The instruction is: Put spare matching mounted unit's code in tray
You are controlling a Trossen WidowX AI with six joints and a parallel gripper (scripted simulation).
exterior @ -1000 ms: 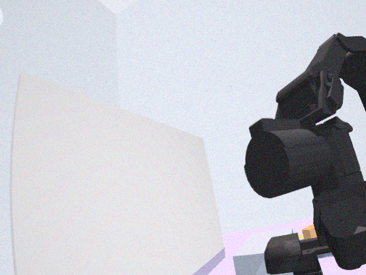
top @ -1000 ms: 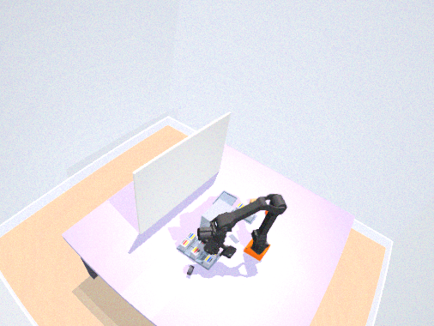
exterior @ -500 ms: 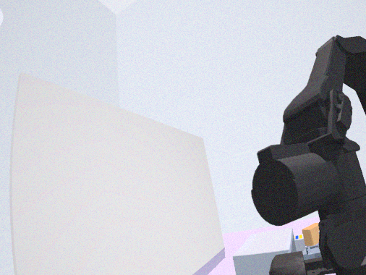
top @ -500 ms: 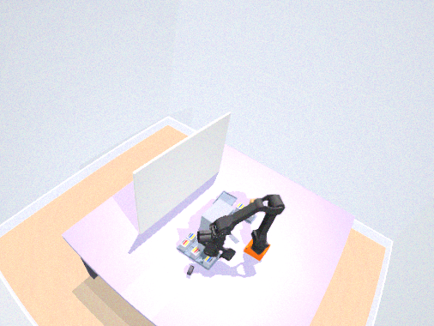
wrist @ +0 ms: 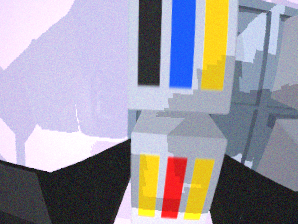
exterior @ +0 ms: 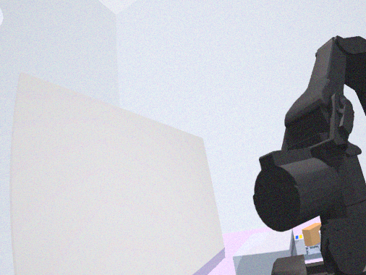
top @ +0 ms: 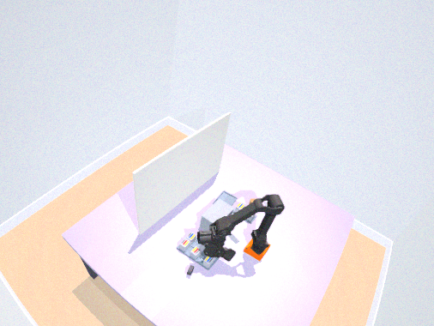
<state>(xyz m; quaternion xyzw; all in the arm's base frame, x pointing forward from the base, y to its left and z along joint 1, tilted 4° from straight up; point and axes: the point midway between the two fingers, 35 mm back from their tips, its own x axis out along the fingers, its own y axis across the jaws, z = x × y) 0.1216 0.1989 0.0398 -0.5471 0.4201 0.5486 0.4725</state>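
Right now my gripper tip is 16 cm short of the grey mounted unit, 15 cm to the left of it and 3 cm below it. Also, from my gripper tip: grey spare block 2 cm above; then holder 33 cm to the right, 9 cm ahead, 1 cm below; then tan block 43 cm to the right, 10 cm ahead, 1 cm above.
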